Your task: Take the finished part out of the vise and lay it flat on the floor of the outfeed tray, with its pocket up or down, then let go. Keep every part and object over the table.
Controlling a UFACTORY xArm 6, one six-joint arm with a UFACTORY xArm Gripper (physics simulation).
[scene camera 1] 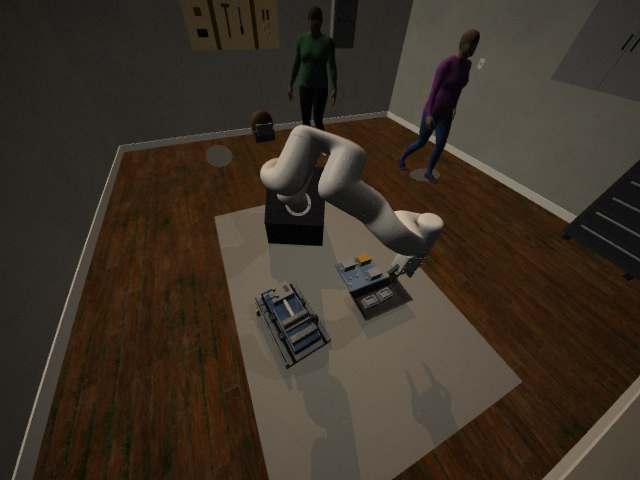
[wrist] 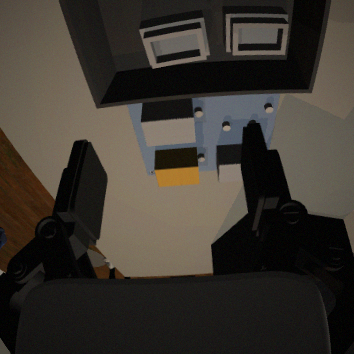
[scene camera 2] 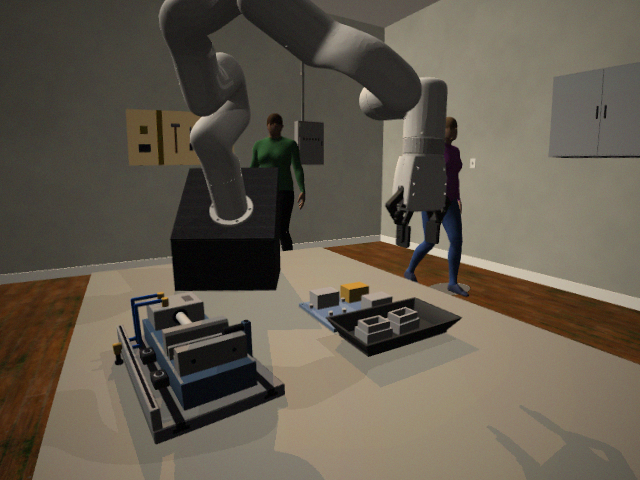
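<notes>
Two grey parts lie flat in the black outfeed tray, pockets up and side by side with a gap between them. The right one in the scene views is a grey part; the left one is another grey part. My gripper is open and empty, high above and behind the tray. The vise stands at the left; no part shows between its jaws.
Behind the tray, a blue board with small pegs holds grey blocks and an orange block. Blue hoses rise beside the vise. The black pedestal stands at the back.
</notes>
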